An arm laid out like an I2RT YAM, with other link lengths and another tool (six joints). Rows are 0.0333 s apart.
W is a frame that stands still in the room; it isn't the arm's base.
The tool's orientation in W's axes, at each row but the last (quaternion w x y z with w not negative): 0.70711 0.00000 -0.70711 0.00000; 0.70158 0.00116 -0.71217 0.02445; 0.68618 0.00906 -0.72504 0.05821; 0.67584 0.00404 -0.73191 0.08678; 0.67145 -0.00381 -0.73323 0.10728; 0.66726 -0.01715 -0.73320 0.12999; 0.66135 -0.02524 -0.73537 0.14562; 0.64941 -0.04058 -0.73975 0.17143; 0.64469 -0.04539 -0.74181 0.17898; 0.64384 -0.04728 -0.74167 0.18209; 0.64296 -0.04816 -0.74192 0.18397; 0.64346 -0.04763 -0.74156 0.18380
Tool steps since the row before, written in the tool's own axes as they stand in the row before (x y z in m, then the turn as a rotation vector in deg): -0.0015 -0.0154 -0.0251 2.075 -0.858 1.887; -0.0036 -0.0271 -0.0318 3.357 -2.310 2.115; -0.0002 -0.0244 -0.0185 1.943 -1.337 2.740; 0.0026 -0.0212 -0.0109 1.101 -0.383 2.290; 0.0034 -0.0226 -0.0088 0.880 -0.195 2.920; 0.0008 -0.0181 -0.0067 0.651 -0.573 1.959; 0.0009 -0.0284 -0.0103 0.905 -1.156 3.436; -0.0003 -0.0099 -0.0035 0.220 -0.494 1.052; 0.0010 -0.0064 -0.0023 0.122 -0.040 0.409; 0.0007 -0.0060 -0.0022 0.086 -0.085 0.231; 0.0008 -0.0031 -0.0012 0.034 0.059 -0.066; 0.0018 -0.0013 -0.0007 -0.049 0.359 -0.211
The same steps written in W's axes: 0.0251 -0.0154 -0.0015 -1.887 -0.858 2.075; 0.0328 -0.0260 -0.0022 -2.083 -2.275 3.401; 0.0207 -0.0225 0.0025 -2.712 -1.463 1.890; 0.0132 -0.0191 0.0059 -2.312 -0.558 0.973; 0.0115 -0.0202 0.0077 -2.937 -0.503 0.678; 0.0092 -0.0162 0.0052 -1.911 -0.753 0.608; 0.0144 -0.0251 0.0088 -3.300 -1.519 0.875; 0.0051 -0.0087 0.0031 -0.979 -0.613 0.257; 0.0031 -0.0052 0.0033 -0.411 -0.086 0.085; 0.0030 -0.0049 0.0029 -0.225 -0.101 0.085; 0.0015 -0.0024 0.0019 0.049 0.079 0.019; 0.0006 -0.0005 0.0022 0.154 0.363 -0.144
